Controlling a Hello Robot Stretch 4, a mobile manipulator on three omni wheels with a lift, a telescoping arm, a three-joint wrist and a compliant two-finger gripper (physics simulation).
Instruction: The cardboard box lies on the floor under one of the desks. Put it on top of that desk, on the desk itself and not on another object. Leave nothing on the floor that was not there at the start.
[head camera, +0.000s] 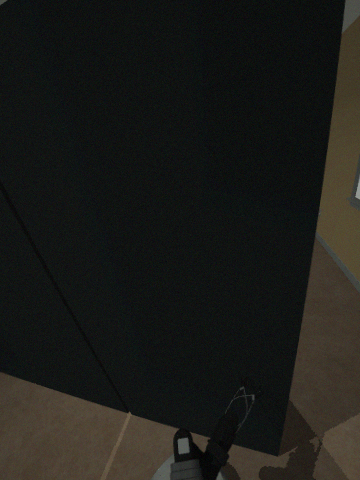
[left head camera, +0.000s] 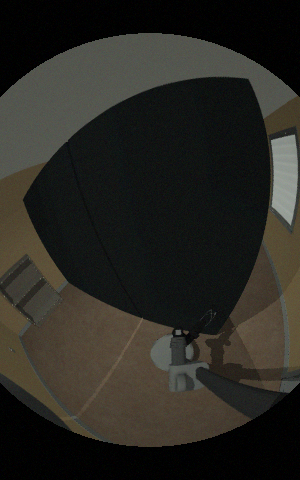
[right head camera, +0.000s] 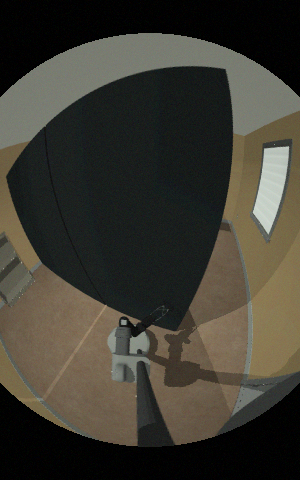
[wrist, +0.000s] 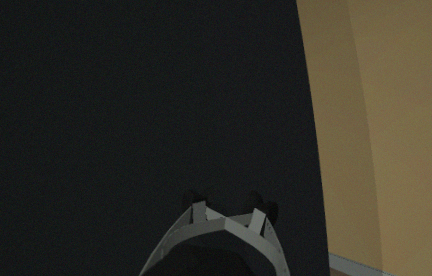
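Where they show: gripper, fingertip midpoint: (head camera: 254, 381) (left head camera: 216, 306) (right head camera: 170, 303) (wrist: 233, 203); robot's base, origin of the base link: (right head camera: 129, 341).
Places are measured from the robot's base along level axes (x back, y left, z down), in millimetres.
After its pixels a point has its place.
Observation:
My gripper (head camera: 251, 387) {x -175, y -376, z -657 mm} (left head camera: 214, 312) (right head camera: 167, 308) {x -175, y -376, z -657 mm} (wrist: 233, 203) {x -175, y -376, z -657 mm} is open, its two fingertips a moderate distance apart with no object seen between them. It is in front of the large dark panel, close to its lower right corner; whether the fingertips touch it I cannot tell. The cardboard box and the desks do not show in these views.
A large dark panel (head camera: 200, 200) {x -227, y -260, z -1383 mm} (left head camera: 175, 190) {x -266, y -157, z -1410 mm} (right head camera: 140, 185) {x -241, y -223, z -1391 mm} (wrist: 125, 100) {x -214, y -293, z -762 mm} with a seam stands close ahead. A grey shelf unit (left head camera: 27, 260) {x -708, y 2240, z -891 mm} is at the left. A window (left head camera: 284, 175) {x -1124, y -1896, z -1402 mm} (right head camera: 272, 185) {x -1066, y -1873, z -1406 mm} is in the tan wall (wrist: 400, 125) {x -179, y -1545, z -752 mm} at the right.

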